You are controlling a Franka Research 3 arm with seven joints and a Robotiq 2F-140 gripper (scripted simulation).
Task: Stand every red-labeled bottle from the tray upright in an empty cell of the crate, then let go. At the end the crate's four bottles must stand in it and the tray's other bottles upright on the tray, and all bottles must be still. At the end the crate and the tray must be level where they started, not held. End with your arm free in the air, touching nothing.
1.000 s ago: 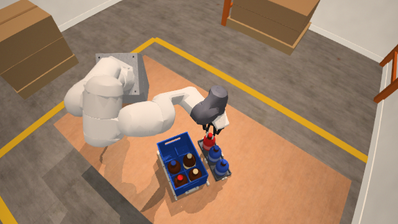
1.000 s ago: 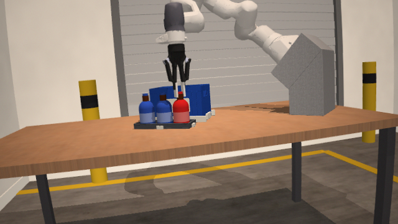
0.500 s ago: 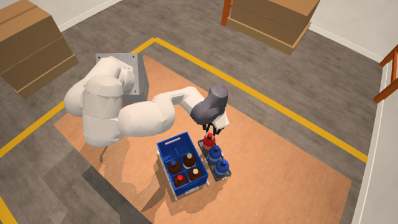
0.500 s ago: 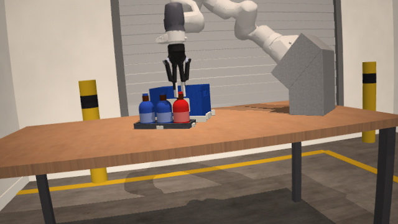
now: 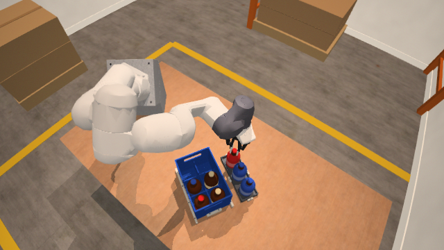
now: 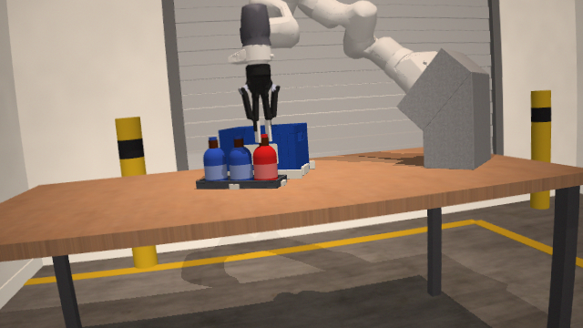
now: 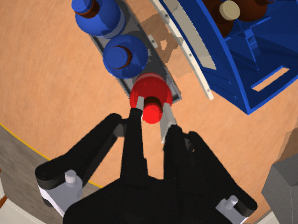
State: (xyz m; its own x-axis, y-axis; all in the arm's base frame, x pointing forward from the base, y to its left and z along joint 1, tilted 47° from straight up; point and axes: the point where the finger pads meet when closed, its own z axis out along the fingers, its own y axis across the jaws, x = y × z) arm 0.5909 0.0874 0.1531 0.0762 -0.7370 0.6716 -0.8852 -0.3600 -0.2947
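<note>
My gripper is now 90 mm above the red-labeled bottle. From my hand the other things lie so: tray 160 mm below, 70 mm ahead, 60 mm to the right; then blue crate 210 mm to the right, 90 mm below, 80 mm behind.
</note>
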